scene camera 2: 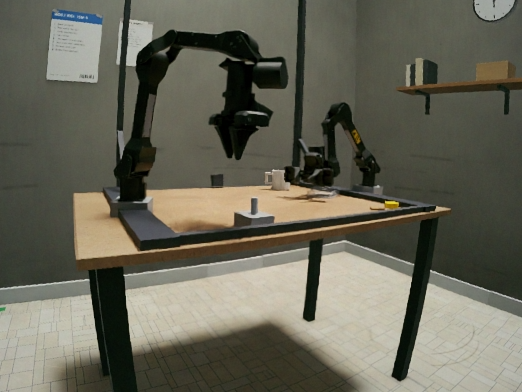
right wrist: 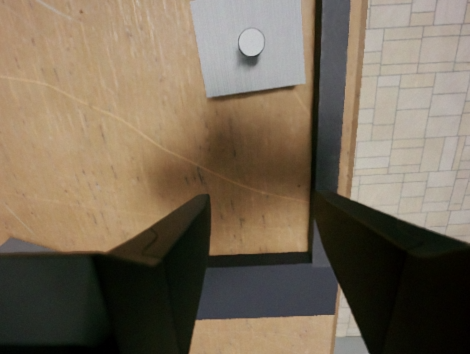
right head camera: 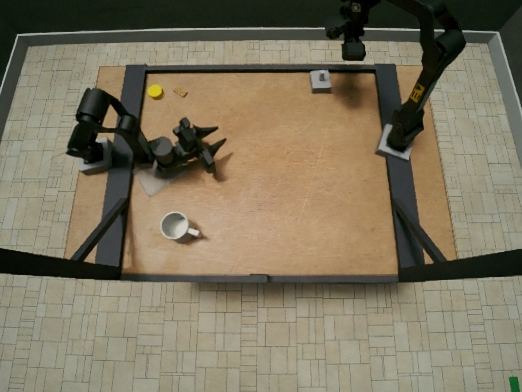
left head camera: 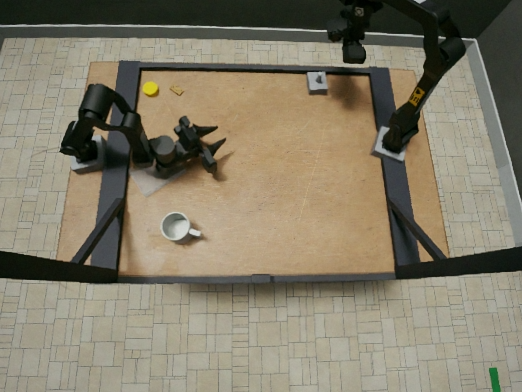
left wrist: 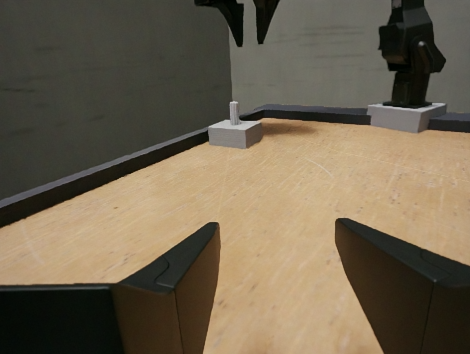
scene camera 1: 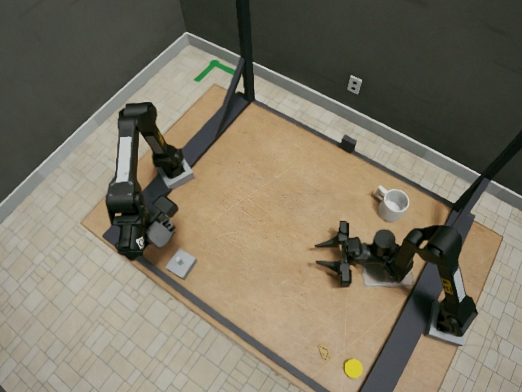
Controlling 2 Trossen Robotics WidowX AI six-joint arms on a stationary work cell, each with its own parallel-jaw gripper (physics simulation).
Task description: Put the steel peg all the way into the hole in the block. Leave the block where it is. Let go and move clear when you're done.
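Frame: origin at the left arm's base, x ahead, y left, z up, level; metres.
Seen in the pictures: left gripper, fingertip midpoint: [scene camera 2: 301, 179] [right head camera: 222, 133] [left head camera: 222, 132] [left wrist: 276, 231] [scene camera 1: 315, 253]; right gripper, fingertip midpoint: [scene camera 2: 233, 159] [right wrist: 262, 203] [left wrist: 250, 45]; left arm's base at its link origin: [scene camera 2: 368, 185] [right head camera: 93, 153] [left head camera: 86, 151] [scene camera 1: 449, 322]; right arm's base at its link origin: [scene camera 2: 132, 199] [right head camera: 397, 141] [left head camera: 392, 143] [left wrist: 406, 104] [scene camera 1: 173, 168].
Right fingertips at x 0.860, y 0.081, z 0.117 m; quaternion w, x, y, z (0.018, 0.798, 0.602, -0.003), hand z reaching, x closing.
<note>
Offsets run from my right fingertips to a thing's middle.
The grey metal block @[0.055 m back, 0.016 m left, 0.142 m down] [left head camera: 313, 88] [right head camera: 316, 88] [scene camera 1: 175, 267] [scene camera 2: 242, 217] [left wrist: 226, 135] [right wrist: 220, 65] lies flat on the table beside the dark edge rail. The steel peg @[0.055 m back, 0.015 m left, 0.123 m down] [left head camera: 320, 78] [right head camera: 322, 77] [scene camera 1: 180, 260] [scene camera 2: 254, 206] [left wrist: 234, 113] [right wrist: 251, 42] stands upright in the block's hole, its upper part sticking out above the top face; its lower end is hidden. My right gripper [scene camera 2: 234, 157] [left wrist: 250, 45] [right wrist: 262, 203] is open and empty, high above the table and apart from the peg. My left gripper [left head camera: 221, 134] [right head camera: 221, 134] [scene camera 1: 316, 254] [left wrist: 276, 231] is open and empty, low over the table, far from the block.
A white mug @[0.611 m back, 0.399 m right, 0.115 m down] [left head camera: 176, 227] [right head camera: 175, 226] [scene camera 1: 393, 204] [scene camera 2: 280, 180] stands on the table. A yellow disc @[0.634 m back, 0.124 m left, 0.149 m down] [left head camera: 150, 89] [right head camera: 155, 91] [scene camera 1: 353, 368] [scene camera 2: 391, 204] and a small tan piece @[0.547 m back, 0.108 m left, 0.154 m down] [left head camera: 176, 90] [right head camera: 180, 92] [scene camera 1: 324, 352] lie near the rail. A pale flat sheet @[0.658 m back, 0.186 m right, 0.144 m down] [left head camera: 148, 183] [right head camera: 152, 183] lies under my left arm.
</note>
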